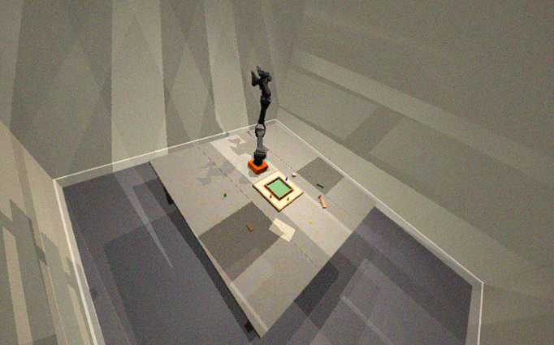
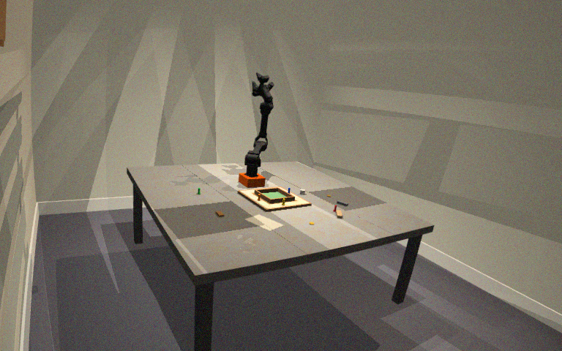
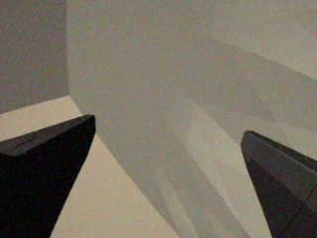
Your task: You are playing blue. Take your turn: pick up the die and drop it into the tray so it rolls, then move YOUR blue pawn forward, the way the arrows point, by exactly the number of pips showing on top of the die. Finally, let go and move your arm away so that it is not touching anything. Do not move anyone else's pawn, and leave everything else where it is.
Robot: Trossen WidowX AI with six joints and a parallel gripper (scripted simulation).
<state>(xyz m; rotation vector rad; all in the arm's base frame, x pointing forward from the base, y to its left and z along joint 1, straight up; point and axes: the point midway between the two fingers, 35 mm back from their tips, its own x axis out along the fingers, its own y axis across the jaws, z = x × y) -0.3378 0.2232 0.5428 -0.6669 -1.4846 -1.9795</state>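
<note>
The white die lies 63 cm ahead of my gripper tip, 4 cm to the right of it and 61 cm below it. Also, from my gripper tip: orange pawn (64 cm ahead, 37 cm to the right, 59 cm below); then blue pawn (61 cm ahead, 14 cm to the right, 59 cm below); then green tray (63 cm ahead, 26 cm to the right, 61 cm below).
</note>
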